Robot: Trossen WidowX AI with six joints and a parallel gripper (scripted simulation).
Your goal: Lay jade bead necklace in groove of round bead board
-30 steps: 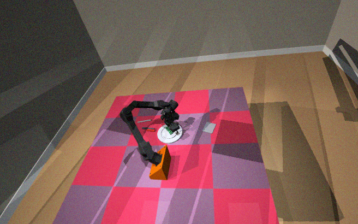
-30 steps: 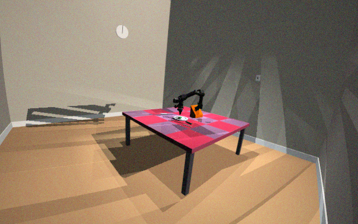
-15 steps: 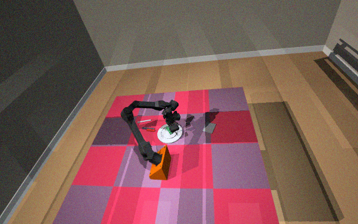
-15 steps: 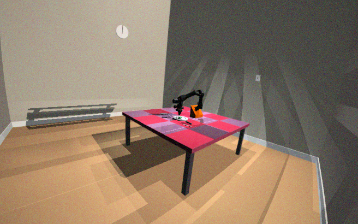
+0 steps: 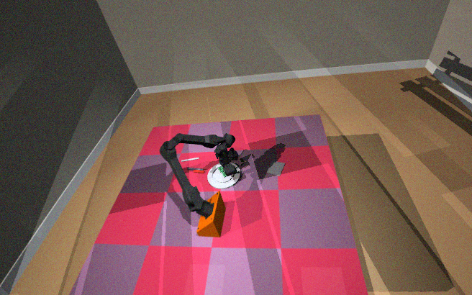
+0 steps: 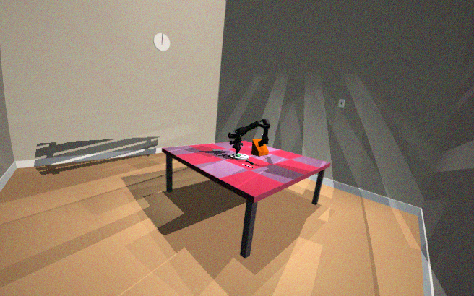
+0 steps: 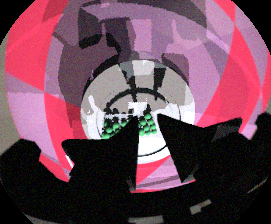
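My gripper tip is 3 cm to the right of the round white bead board and 2 cm above it. Round my gripper tip: red-handled tool (21 cm to the left, 5 cm ahead, 2 cm below); then flat grey pad (28 cm to the right, 3 cm below, 3 cm ahead); then thin white rod (28 cm to the left, 15 cm ahead, 3 cm below).
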